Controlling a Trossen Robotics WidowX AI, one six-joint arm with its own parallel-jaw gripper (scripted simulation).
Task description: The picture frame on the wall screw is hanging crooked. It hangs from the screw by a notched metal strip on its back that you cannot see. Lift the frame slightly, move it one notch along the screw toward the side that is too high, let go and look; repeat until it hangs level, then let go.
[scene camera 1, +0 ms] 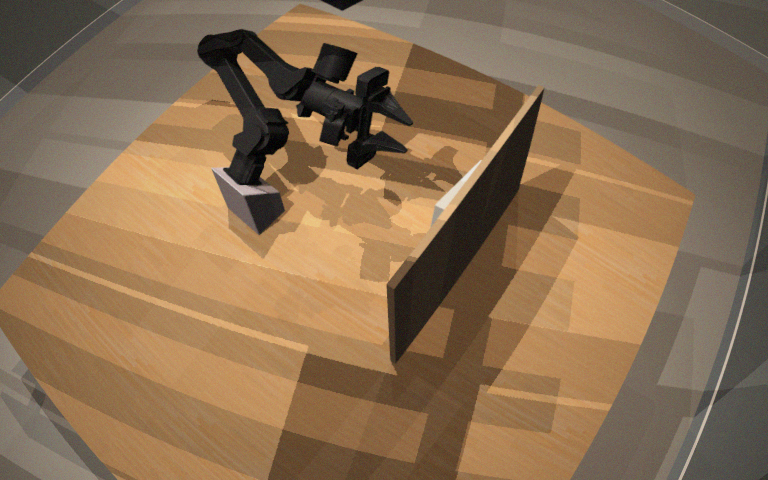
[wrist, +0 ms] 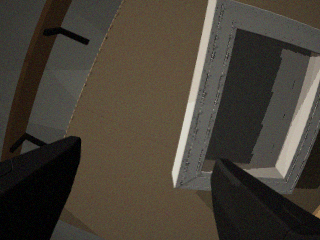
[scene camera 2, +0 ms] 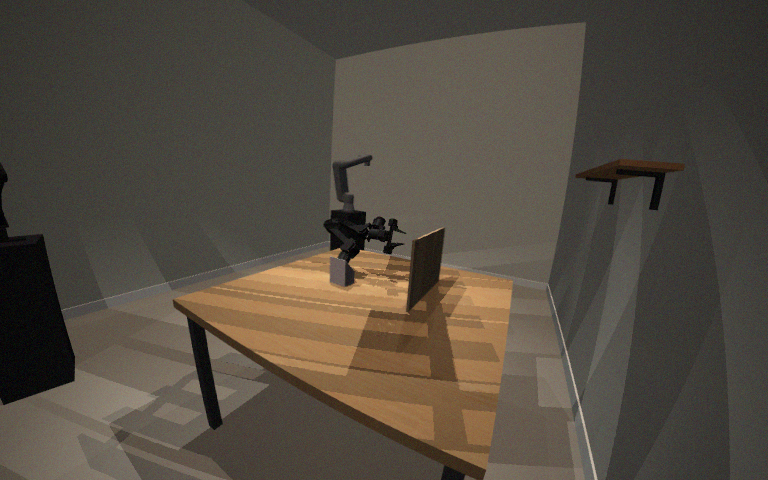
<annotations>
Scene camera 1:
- my gripper: 409,138
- wall panel: 416,290
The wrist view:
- my gripper: 147,159
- picture frame: 247,105
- wall panel: 130,113
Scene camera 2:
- wall panel: 426,256
</annotations>
